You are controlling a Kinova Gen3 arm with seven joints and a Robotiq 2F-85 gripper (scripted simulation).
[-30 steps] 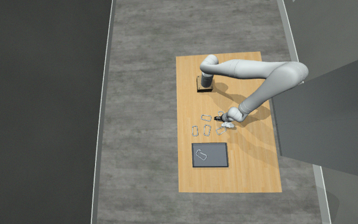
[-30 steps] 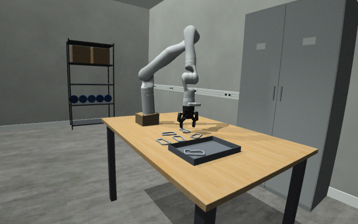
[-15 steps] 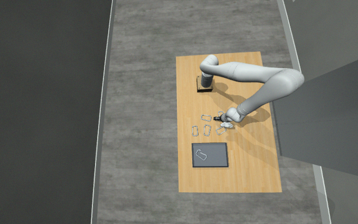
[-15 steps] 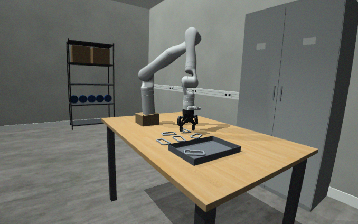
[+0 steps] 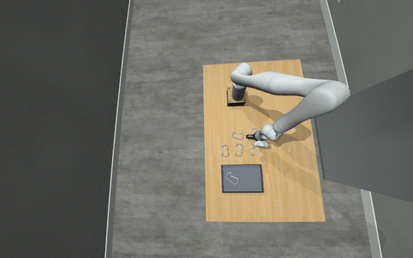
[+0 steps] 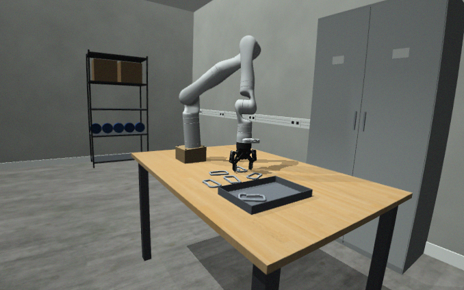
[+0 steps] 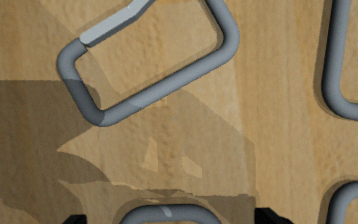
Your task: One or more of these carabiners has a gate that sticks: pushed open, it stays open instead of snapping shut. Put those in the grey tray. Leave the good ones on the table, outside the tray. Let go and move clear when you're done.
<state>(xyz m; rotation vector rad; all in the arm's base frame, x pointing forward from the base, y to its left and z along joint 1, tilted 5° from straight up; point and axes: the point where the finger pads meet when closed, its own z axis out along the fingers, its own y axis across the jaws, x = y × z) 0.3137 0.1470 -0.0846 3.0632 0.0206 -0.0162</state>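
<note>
My hand is 310 mm short of the grey tray and 90 mm to the left of it.
</note>
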